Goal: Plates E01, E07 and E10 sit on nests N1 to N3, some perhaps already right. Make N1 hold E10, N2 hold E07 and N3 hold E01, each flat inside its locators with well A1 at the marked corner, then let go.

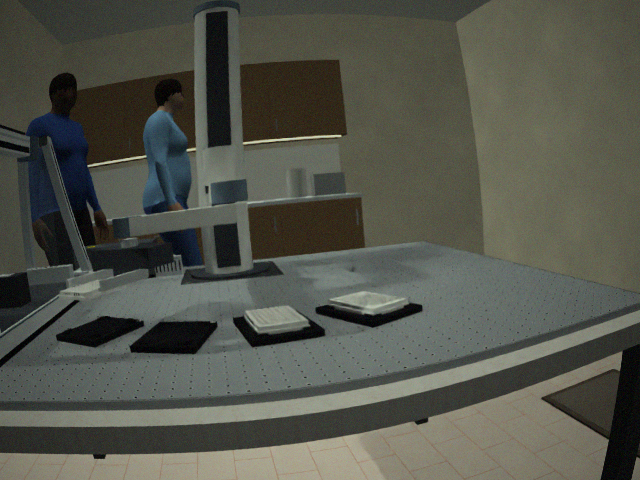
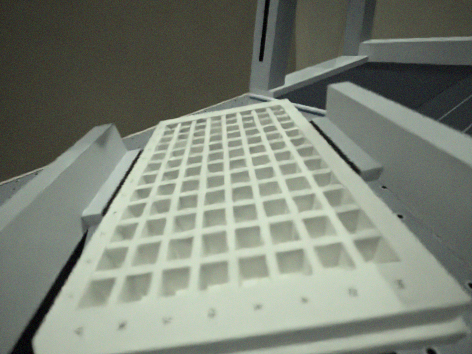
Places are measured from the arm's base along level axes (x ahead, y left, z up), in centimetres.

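Pixels of known places: gripper, fingertip midpoint: (image 1: 83, 285) (image 2: 222, 124); arm's base, origin of the base link: (image 1: 230, 276).
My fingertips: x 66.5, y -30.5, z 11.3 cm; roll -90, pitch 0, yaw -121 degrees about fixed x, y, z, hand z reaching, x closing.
For each thing: its middle in the pictures, then the offset to it from my fingertips.
- white well plate, body centre: (image 2: 229, 173) (image 1: 92, 289) dx -2.1, dy +1.2, dz -1.2 cm
- second white plate, body centre: (image 1: 274, 319) dx +4.9, dy +36.1, dz -8.2 cm
- third black nest, body centre: (image 1: 275, 325) dx +4.9, dy +36.1, dz -9.2 cm
- third white plate, body centre: (image 1: 368, 303) dx +1.7, dy +53.4, dz -8.2 cm
- rightmost black nest, body centre: (image 1: 368, 308) dx +1.7, dy +53.4, dz -9.2 cm
My gripper (image 1: 86, 283) (image 2: 222, 124) is shut on a white well plate (image 1: 78, 291) (image 2: 215, 215), its pads against the long sides. The plate is raised above the table at the far left. Its label is not readable. Two black nests, one at the left (image 1: 99, 331) and one beside it (image 1: 173, 337), hold no plate. A second white plate (image 1: 275, 318) lies on a third black nest (image 1: 289, 337). A third white plate (image 1: 368, 301) lies on the rightmost black nest (image 1: 373, 319). Nest numbers, plate labels and marked corners cannot be read.
The white arm column (image 1: 223, 170) stands behind the nests, with its link (image 1: 180, 219) reaching left. A pale frame (image 1: 62, 201) (image 2: 272, 45) and a dark deck (image 2: 400, 87) stand near the held plate. Two people stand behind the table (image 1: 465, 304).
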